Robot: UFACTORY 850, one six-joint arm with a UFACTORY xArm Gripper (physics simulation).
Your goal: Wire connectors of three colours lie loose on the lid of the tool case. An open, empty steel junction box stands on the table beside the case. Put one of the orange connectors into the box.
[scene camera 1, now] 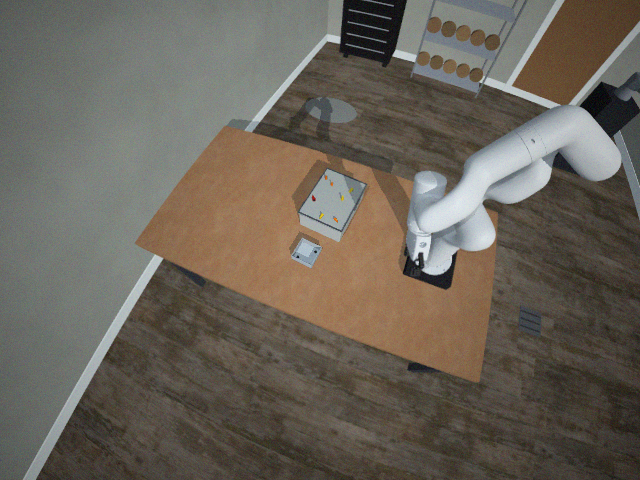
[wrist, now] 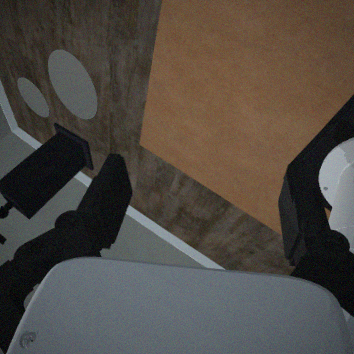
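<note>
The tool case [scene camera 1: 319, 226] stands on the table with loose connectors on its lid. Two orange connectors [scene camera 1: 326, 177] [scene camera 1: 331, 183] lie near its back left corner, and another orange connector [scene camera 1: 335, 219] lies near the front right edge. A red connector [scene camera 1: 313, 198] lies at the left, and yellow connectors [scene camera 1: 321, 215] [scene camera 1: 342, 197] [scene camera 1: 351, 190] lie at the front and right. The open steel junction box [scene camera 1: 307, 250] stands in front of the case, with small dark spots inside. My gripper [scene camera 1: 419, 260] [wrist: 202, 176] is open and empty, near the arm's base, right of case and box.
The wooden table [scene camera 1: 222, 206] [wrist: 240, 90] carries the black base plate [scene camera 1: 439, 281] under the arm. In the wrist view, the table's edge and corner, the floor and a dark cylindrical object [wrist: 47, 175] show beyond the fingers. A dark drawer cabinet [scene camera 1: 371, 31] stands by the wall.
</note>
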